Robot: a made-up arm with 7 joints. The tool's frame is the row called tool.
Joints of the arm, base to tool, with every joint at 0 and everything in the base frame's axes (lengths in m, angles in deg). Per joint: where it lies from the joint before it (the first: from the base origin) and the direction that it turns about. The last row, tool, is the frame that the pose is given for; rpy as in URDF.
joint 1: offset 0 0.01 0.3 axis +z
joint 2: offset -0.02 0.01 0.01 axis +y
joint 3: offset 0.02 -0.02 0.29 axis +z
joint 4: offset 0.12 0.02 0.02 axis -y
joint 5: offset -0.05 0 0.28 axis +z
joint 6: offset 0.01 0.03 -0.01 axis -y
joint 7: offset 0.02 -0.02 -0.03 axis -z
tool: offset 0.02 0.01 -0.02 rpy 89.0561 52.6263 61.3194
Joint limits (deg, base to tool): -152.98..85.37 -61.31..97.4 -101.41..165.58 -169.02..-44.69 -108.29..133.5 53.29..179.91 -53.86..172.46
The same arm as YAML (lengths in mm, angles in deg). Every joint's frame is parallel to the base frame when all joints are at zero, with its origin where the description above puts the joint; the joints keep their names.
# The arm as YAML. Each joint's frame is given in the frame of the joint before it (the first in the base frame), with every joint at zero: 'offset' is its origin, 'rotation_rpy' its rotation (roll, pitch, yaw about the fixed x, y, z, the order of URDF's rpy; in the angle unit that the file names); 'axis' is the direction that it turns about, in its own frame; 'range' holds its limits. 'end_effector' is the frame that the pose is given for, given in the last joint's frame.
length_unit: mm
angle_unit: deg
chain:
  - id: joint 1
    offset: [0.0, 10.0, 300.0]
    rotation_rpy: [0.0, 0.0, 0.0]
    axis: [0.0, 0.0, 1.0]
    range: [-152.98, 85.37]
  - id: joint 2
    offset: [-20.0, 10.0, 10.0]
    rotation_rpy: [0.0, 0.0, 0.0]
    axis: [0.0, 1.0, 0.0]
    range: [-61.31, 97.4]
  - id: joint 3
    offset: [20.0, -20.0, 290.0]
    rotation_rpy: [0.0, 0.0, 0.0]
    axis: [0.0, 0.0, 1.0]
    range: [-101.41, 165.58]
  - id: joint 4
    offset: [120.0, 20.0, 20.0]
    rotation_rpy: [0.0, 0.0, 0.0]
    axis: [0.0, -1.0, 0.0]
    range: [-169.02, -44.69]
  - id: joint 5
    offset: [-50.0, 0.0, 280.0]
    rotation_rpy: [0.0, 0.0, 0.0]
    axis: [0.0, 0.0, 1.0]
    range: [-108.29, 133.5]
  - id: joint 6
    offset: [10.0, 30.0, -10.0]
    rotation_rpy: [0.0, 0.0, 0.0]
    axis: [0.0, -1.0, 0.0]
    range: [53.29, 179.91]
  - id: joint 7
    offset: [20.0, -20.0, -30.0]
    rotation_rpy: [0.0, 0.0, 0.0]
    axis: [0.0, 0.0, -1.0]
    range: [-53.86, 172.46]
end_effector:
  offset: [20.0, 10.0, -20.0]
  rotation_rpy: [89.06, 52.63, 61.32]

